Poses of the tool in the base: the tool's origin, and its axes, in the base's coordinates. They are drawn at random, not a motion.
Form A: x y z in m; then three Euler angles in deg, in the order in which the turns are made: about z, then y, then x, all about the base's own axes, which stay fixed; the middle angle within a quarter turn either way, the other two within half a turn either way.
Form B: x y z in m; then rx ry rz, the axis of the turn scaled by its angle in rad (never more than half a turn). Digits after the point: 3 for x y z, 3 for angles.
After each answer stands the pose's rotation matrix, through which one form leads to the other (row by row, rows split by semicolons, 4 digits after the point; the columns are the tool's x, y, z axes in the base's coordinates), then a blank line. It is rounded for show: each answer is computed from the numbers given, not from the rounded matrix.
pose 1, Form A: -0.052, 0.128, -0.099, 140.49, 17.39, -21.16
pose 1, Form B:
-0.052, 0.128, -0.099, 0.203, 0.571, 2.339
-0.7362 -0.6071 0.2989; 0.6766 -0.6509 0.3445; -0.0146 0.4558 0.8900

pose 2, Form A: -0.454, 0.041, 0.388, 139.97, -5.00, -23.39
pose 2, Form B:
-0.454, 0.041, 0.388, -0.287, 0.460, 2.416
-0.7628 -0.6407 -0.0872; 0.5638 -0.7250 0.3955; -0.3166 0.2525 0.9143

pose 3, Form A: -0.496, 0.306, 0.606, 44.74, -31.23, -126.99
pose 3, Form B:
-0.496, 0.306, 0.606, -2.231, 0.574, 1.023
0.6074 -0.6019 -0.5185; -0.1294 -0.7189 0.6830; -0.7838 -0.3478 -0.5145

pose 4, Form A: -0.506, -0.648, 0.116, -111.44, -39.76, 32.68
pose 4, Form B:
-0.506, -0.648, 0.116, 1.045, 0.087, -1.996
-0.2810 0.7155 -0.6396; -0.6572 -0.6291 -0.4151; -0.6994 0.3037 0.6470

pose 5, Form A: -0.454, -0.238, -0.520, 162.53, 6.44, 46.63
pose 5, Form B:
-0.454, -0.238, -0.520, 0.325, -1.120, 2.662
-0.9479 -0.2983 0.1122; 0.1284 -0.6795 -0.7223; 0.2917 -0.6703 0.6824

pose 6, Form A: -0.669, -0.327, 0.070, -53.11, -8.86, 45.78
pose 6, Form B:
-0.669, -0.327, 0.070, 0.810, 0.235, -0.936
0.5931 0.7902 -0.1540; -0.6240 0.3304 -0.7081; -0.5087 0.5161 0.6891

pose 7, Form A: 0.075, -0.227, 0.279, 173.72, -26.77, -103.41
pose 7, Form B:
0.075, -0.227, 0.279, 0.532, -2.170, -1.760
-0.8875 -0.0977 -0.4504; -0.4609 0.1826 0.8685; -0.0026 0.9783 -0.2071

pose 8, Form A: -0.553, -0.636, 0.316, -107.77, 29.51, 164.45
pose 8, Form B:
-0.553, -0.636, 0.316, 1.439, 2.129, 0.115
-0.2656 0.8287 0.4926; 0.8771 0.4198 -0.2333; -0.4001 0.3701 -0.8384

